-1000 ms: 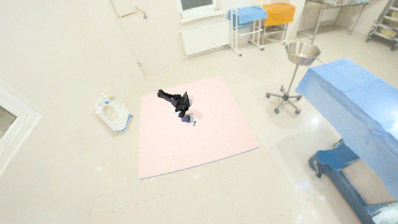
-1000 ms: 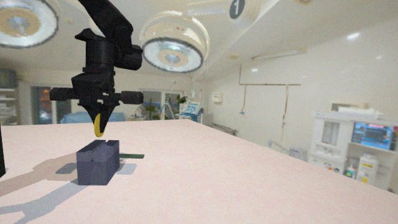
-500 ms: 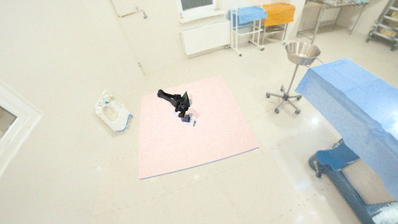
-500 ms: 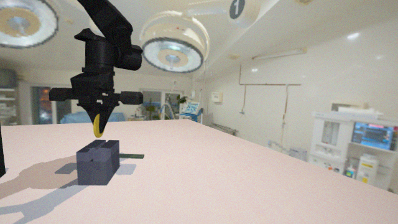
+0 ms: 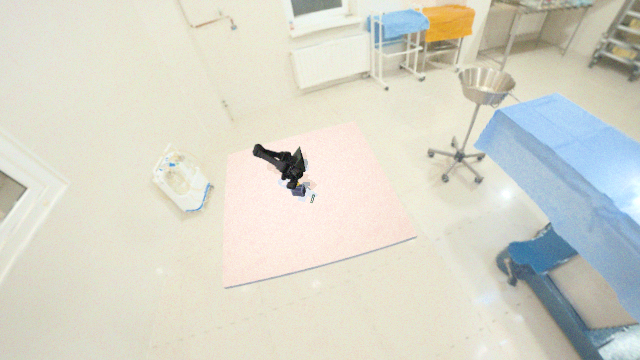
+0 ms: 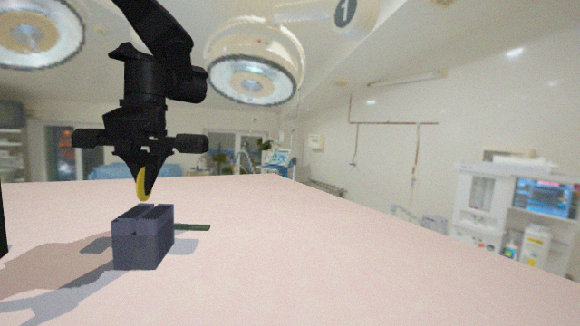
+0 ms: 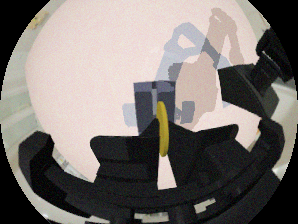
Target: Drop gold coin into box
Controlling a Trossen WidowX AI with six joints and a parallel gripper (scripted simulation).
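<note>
The coin lies 20 mm above my gripper tip.
</note>
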